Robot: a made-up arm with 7 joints. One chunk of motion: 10 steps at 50 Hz.
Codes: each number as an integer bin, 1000 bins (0 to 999) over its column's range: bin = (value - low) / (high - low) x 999, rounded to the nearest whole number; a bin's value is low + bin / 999 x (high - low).
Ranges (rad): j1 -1.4..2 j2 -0.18..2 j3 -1.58..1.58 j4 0..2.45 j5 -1.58..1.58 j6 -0.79..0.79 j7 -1.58..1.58
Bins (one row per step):
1: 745 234 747 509 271 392 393
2: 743 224 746 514 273 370 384
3: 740 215 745 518 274 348 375
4: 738 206 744 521 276 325 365
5: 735 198 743 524 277 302 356
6: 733 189 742 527 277 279 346
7: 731 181 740 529 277 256 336
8: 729 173 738 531 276 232 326
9: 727 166 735 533 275 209 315
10: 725 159 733 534 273 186 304
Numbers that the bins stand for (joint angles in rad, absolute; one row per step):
1: 1.1355 0.3306 0.7829 1.2483 -0.7228 -0.1700 -0.3369
2: 1.1287 0.3088 0.7797 1.2606 -0.7165 -0.2048 -0.3653
3: 1.1185 0.2892 0.7766 1.2704 -0.7133 -0.2396 -0.3938
4: 1.1117 0.2695 0.7734 1.2777 -0.7070 -0.2760 -0.4254
5: 1.1015 0.2521 0.7702 1.2851 -0.7038 -0.3124 -0.4539
6: 1.0947 0.2324 0.7671 1.2924 -0.7038 -0.3487 -0.4855
7: 1.0879 0.2150 0.7607 1.2973 -0.7038 -0.3851 -0.5172
8: 1.0811 0.1975 0.7544 1.3023 -0.7070 -0.4231 -0.5488
9: 1.0743 0.1822 0.7449 1.3072 -0.7101 -0.4594 -0.5836
10: 1.0675 0.1670 0.7386 1.3096 -0.7165 -0.4958 -0.6184

